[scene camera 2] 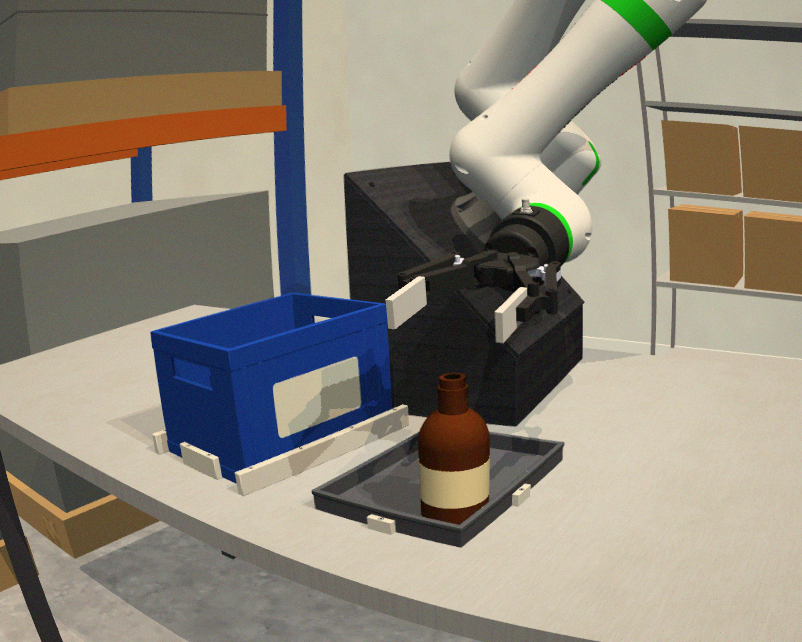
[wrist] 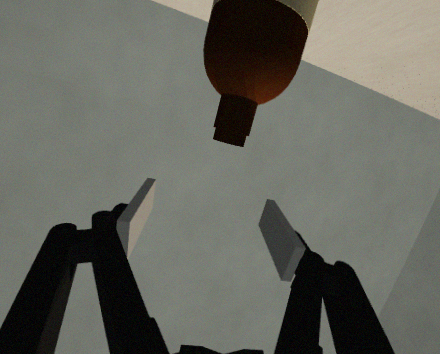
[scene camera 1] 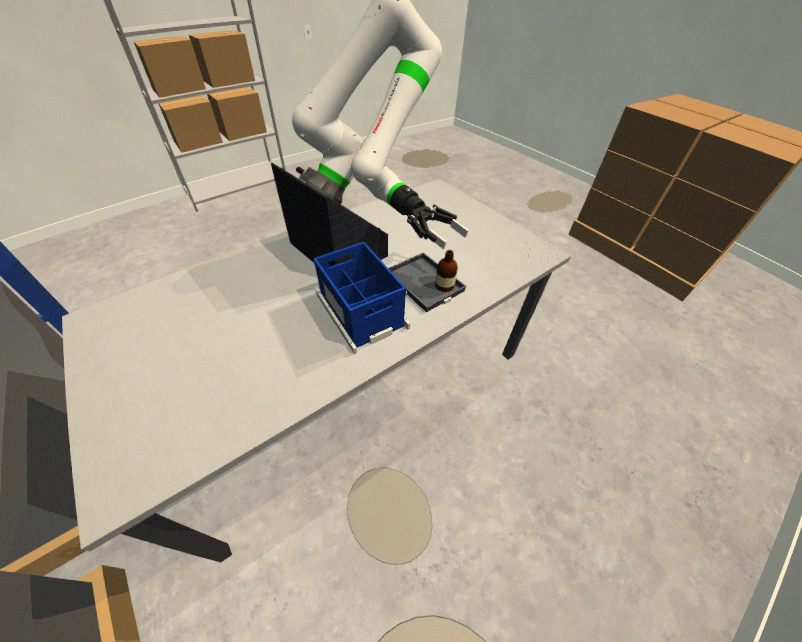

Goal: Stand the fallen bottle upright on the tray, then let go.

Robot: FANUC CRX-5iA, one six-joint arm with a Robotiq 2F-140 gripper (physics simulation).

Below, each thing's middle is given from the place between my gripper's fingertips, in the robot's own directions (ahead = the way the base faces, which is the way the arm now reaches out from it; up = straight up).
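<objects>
The guide strip [scene camera 2: 271, 471] is 200 mm below my hand, 220 mm to the right of it and 110 mm behind it. Then there is the brown bottle [scene camera 2: 453, 442]: my hand is 20 mm past the bottle and 140 mm above it.
</objects>
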